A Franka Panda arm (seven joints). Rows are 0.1 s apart.
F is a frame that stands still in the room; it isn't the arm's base.
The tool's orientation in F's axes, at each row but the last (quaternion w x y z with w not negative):
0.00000, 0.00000, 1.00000, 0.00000
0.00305, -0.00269, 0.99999, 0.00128
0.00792, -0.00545, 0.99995, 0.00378
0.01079, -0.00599, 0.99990, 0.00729
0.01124, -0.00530, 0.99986, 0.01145
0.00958, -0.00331, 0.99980, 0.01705
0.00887, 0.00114, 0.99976, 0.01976
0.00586, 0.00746, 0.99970, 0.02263
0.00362, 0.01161, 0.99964, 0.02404
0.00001, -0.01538, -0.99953, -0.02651
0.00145, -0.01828, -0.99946, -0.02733
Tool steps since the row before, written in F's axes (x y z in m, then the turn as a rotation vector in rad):
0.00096, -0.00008, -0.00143, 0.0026, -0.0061, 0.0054
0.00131, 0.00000, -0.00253, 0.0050, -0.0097, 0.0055
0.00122, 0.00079, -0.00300, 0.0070, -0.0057, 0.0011
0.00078, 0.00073, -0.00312, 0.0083, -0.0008, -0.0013
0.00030, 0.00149, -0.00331, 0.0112, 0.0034, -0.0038
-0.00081, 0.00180, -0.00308, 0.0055, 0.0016, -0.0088
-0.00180, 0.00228, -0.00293, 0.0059, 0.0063, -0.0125
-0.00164, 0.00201, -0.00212, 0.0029, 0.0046, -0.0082
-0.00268, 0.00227, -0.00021, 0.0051, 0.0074, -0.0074
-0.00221, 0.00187, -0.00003, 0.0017, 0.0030, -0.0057
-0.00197, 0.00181, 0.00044, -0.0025, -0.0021, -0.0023
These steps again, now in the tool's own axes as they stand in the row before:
-0.00096, -0.00008, 0.00143, -0.0026, -0.0061, -0.0054
-0.00129, -0.00001, 0.00254, -0.0050, -0.0097, -0.0055
-0.00118, 0.00075, 0.00302, -0.0070, -0.0058, -0.0010
-0.00072, 0.00068, 0.00315, -0.0083, -0.0009, 0.0015
-0.00024, 0.00141, 0.00335, -0.0111, 0.0032, 0.0041
0.00086, 0.00170, 0.00312, -0.0053, 0.0013, 0.0090
0.00186, 0.00216, 0.00299, -0.0057, 0.0058, 0.0128
0.00169, 0.00189, 0.00219, -0.0027, 0.0043, 0.0084
0.00273, 0.00219, 0.00030, -0.0049, 0.0072, 0.0078
0.00227, 0.00180, 0.00013, -0.0016, 0.0027, 0.0059
0.00204, 0.00176, -0.00034, 0.0024, -0.0023, 0.0022

